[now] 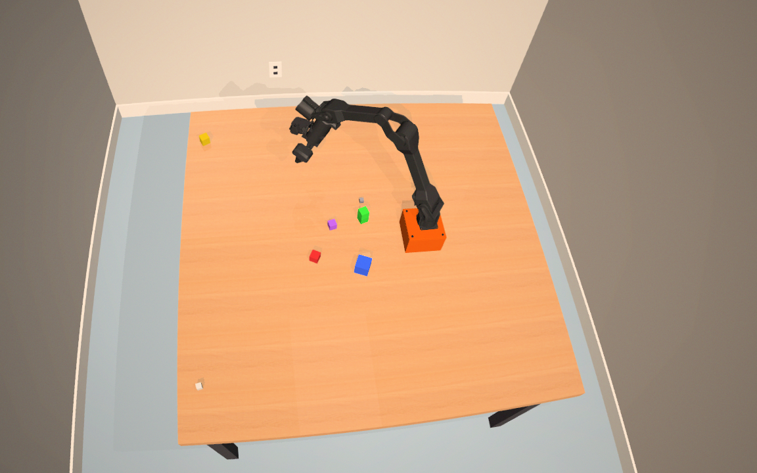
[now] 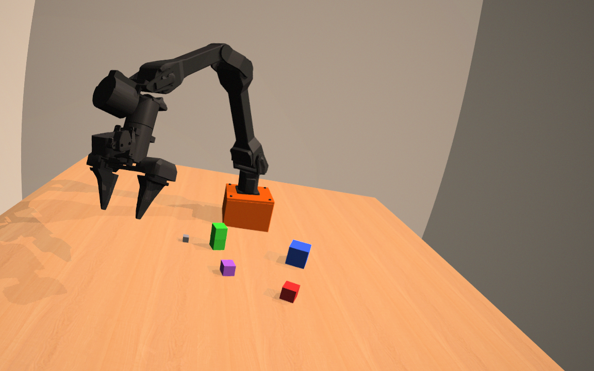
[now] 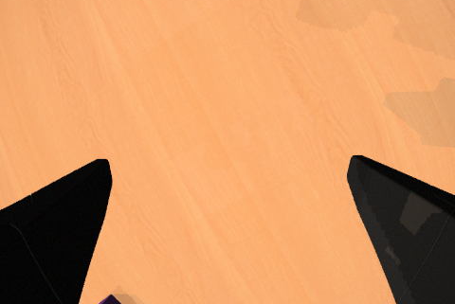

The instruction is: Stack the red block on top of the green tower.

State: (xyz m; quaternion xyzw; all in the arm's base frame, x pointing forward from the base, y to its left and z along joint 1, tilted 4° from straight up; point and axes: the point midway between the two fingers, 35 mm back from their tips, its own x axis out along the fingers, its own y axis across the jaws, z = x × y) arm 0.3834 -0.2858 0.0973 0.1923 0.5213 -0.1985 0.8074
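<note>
Now: gripper tip 10 mm past the red block, 340 mm to the right of it and 120 mm above it. Also, from my gripper tip: purple block 80 mm behind, 220 mm to the left, 130 mm below; then grey cube 200 mm behind, 130 mm to the left, 130 mm below; then yellow block 360 mm ahead, 220 mm to the right, 120 mm below.
</note>
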